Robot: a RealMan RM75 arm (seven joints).
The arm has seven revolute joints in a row. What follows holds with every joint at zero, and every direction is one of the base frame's.
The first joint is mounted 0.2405 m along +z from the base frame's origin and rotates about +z.
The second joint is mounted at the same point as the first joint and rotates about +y.
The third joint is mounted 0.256 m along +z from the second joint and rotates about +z.
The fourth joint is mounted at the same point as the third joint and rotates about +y.
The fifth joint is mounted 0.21 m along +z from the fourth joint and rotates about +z.
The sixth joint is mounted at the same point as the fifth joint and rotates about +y.
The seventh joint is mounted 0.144 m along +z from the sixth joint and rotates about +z.
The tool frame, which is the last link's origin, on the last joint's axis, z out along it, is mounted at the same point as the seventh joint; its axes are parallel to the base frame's.
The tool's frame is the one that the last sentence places.
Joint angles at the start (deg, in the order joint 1, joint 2, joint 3, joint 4, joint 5, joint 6, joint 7):
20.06 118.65 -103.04 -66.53 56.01 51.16 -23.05
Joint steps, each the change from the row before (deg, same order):
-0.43 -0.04 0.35 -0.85 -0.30 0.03 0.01
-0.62 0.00 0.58 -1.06 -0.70 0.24 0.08
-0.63 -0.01 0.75 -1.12 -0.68 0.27 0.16
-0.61 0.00 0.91 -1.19 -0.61 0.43 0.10
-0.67 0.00 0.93 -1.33 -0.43 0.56 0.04
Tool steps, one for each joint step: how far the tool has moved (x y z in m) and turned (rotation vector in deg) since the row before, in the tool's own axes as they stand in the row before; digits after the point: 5 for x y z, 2 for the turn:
-0.00152 -0.00055 -0.00249 0.22 -0.61 -0.10
-0.00106 -0.00149 -0.00332 0.46 -0.56 -0.08
-0.00160 -0.00203 -0.00391 0.52 -0.69 0.09
-0.00207 -0.00211 -0.00441 0.47 -0.72 0.12
-0.00214 -0.00165 -0.00482 0.31 -0.75 0.15

